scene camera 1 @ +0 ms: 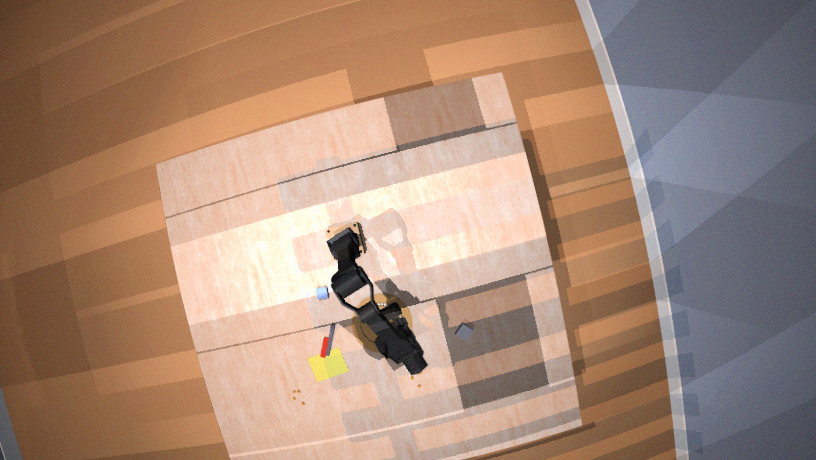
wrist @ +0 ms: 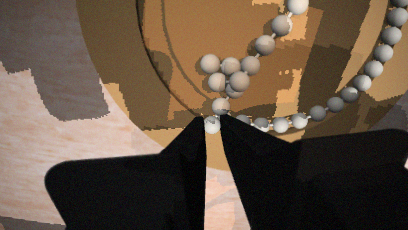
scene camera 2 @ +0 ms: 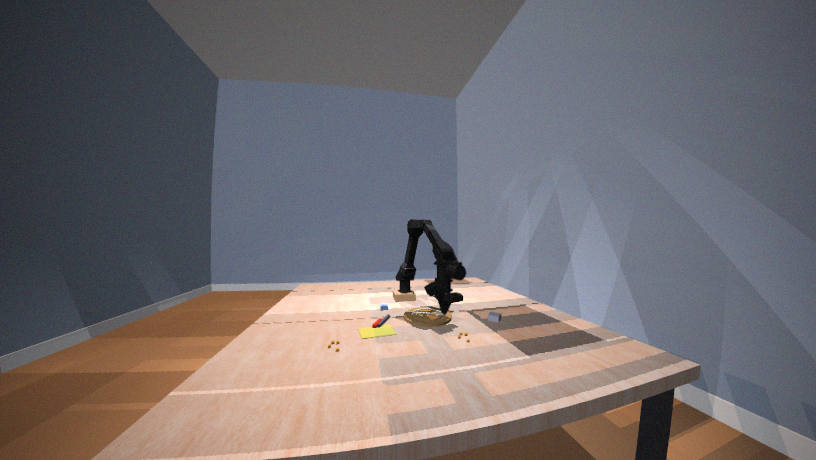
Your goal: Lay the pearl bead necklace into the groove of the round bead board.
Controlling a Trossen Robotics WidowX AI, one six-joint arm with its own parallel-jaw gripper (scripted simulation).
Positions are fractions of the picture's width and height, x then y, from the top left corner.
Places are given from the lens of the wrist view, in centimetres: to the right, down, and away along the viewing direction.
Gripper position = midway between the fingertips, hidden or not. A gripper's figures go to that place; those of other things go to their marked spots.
my gripper (wrist: 0.52, 0.54): 0, 0, 12
round bead board (wrist: 0.79, 0.23): 6, -3, 11
